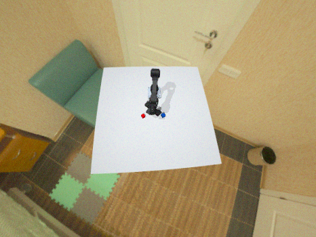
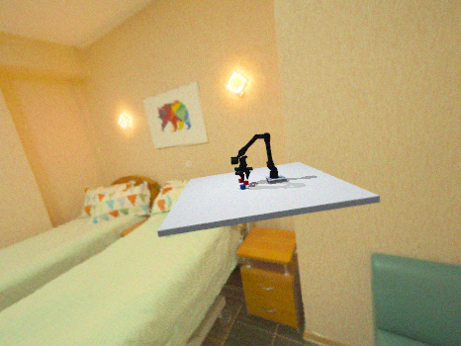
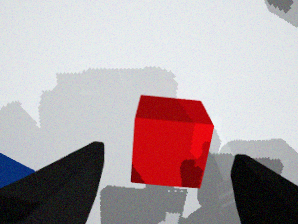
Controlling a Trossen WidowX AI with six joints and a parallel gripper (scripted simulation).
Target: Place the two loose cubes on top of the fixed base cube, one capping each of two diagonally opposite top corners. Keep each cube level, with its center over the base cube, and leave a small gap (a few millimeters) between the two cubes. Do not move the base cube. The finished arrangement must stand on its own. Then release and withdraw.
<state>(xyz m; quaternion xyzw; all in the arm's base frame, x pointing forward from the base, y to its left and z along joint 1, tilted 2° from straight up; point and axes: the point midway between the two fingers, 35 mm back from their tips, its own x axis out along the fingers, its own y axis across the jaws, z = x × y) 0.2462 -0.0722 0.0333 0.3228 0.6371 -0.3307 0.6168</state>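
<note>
Now: the blue cube 60 mm ahead of my gripper tip, 110 mm to the left of it and 20 mm below it.
</note>
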